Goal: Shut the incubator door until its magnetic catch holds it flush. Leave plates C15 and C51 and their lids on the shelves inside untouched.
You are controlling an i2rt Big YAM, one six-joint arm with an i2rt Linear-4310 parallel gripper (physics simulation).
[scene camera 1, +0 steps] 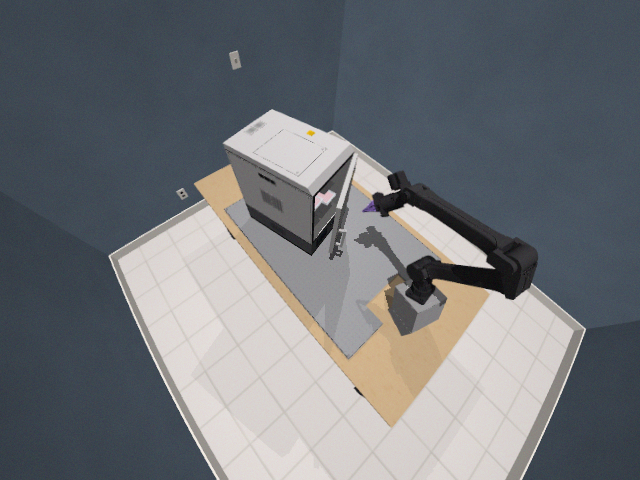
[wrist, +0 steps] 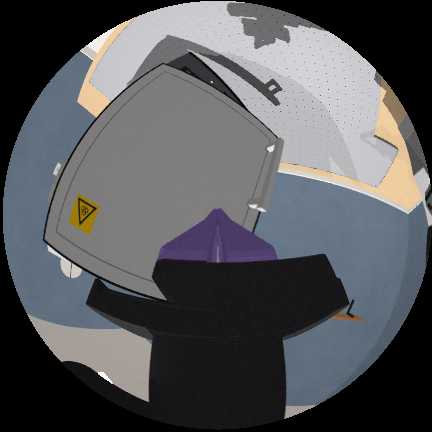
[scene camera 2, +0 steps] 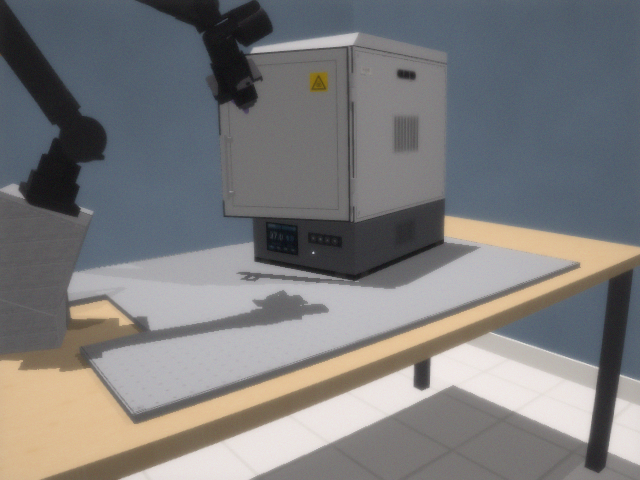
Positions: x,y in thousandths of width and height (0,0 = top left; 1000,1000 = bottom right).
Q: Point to an incubator door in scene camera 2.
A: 454,330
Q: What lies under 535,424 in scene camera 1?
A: An incubator door.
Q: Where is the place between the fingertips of the gripper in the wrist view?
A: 503,497
